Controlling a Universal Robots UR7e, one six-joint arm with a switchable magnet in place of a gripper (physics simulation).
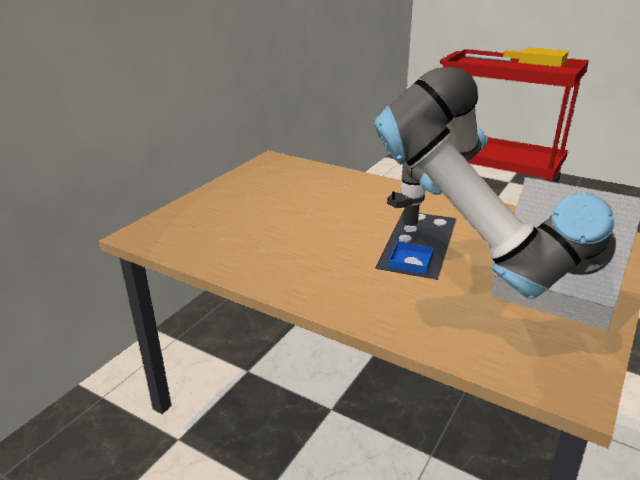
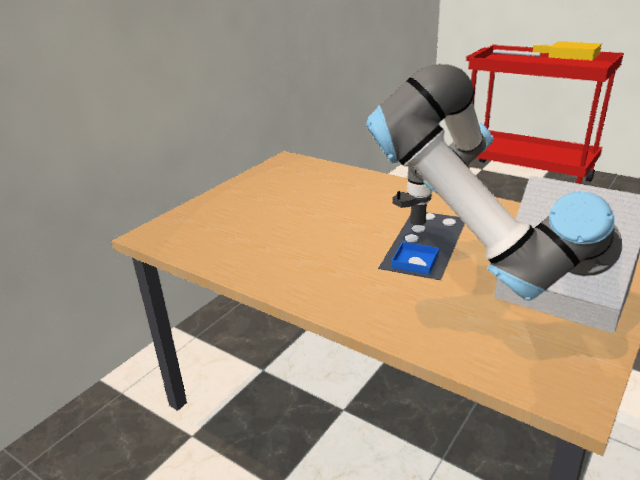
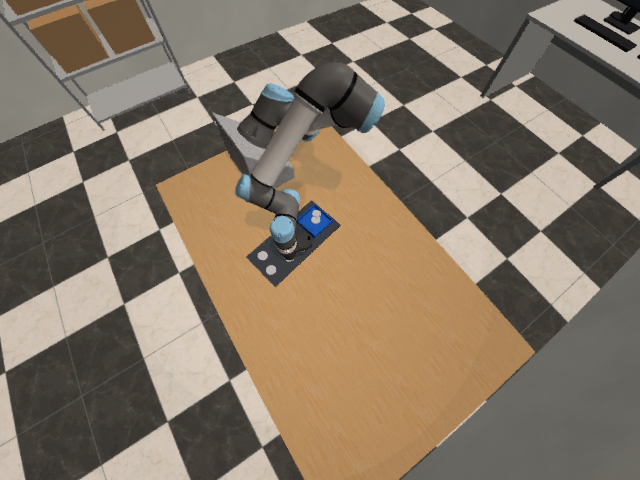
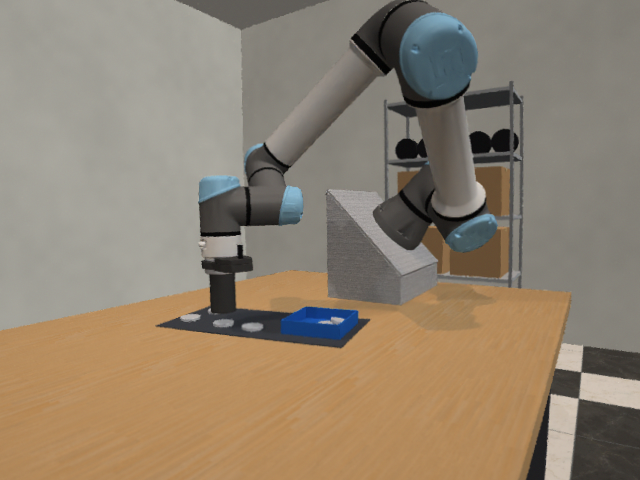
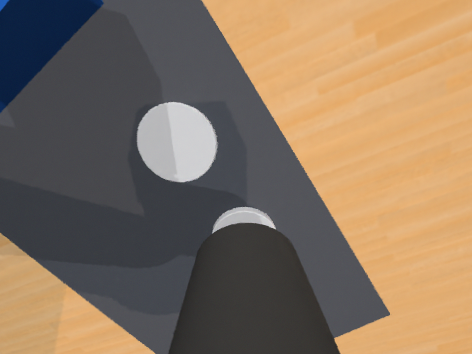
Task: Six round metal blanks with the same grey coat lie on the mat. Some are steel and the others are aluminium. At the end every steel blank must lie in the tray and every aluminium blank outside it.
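My magnet (image 1: 410, 221) (image 2: 418, 221) (image 4: 222, 308) (image 5: 245, 232) is bare and hangs a little above one grey blank (image 1: 409, 228) (image 2: 418, 228) (image 4: 223, 322) (image 5: 244, 217) on the dark mat (image 1: 433, 246) (image 4: 268, 333) (image 5: 320, 270). A second blank (image 1: 404, 238) (image 4: 252, 327) (image 5: 177, 142) lies between that one and the blue tray (image 1: 395, 265) (image 3: 306, 227) (image 4: 310, 330). Two more blanks (image 3: 262, 255) (image 3: 270, 269) lie at the mat's far end from the tray. Two blanks (image 3: 316, 213) (image 3: 315, 220) lie in the tray, one partly over the other. Steel and aluminium look alike.
The wooden table (image 1: 232, 217) (image 4: 180, 413) carries the mat and the grey sloped robot base (image 1: 558, 304) (image 4: 361, 268). A red cart (image 1: 522, 72) stands behind the table, and a shelf rack (image 4: 511, 180) stands beyond the base.
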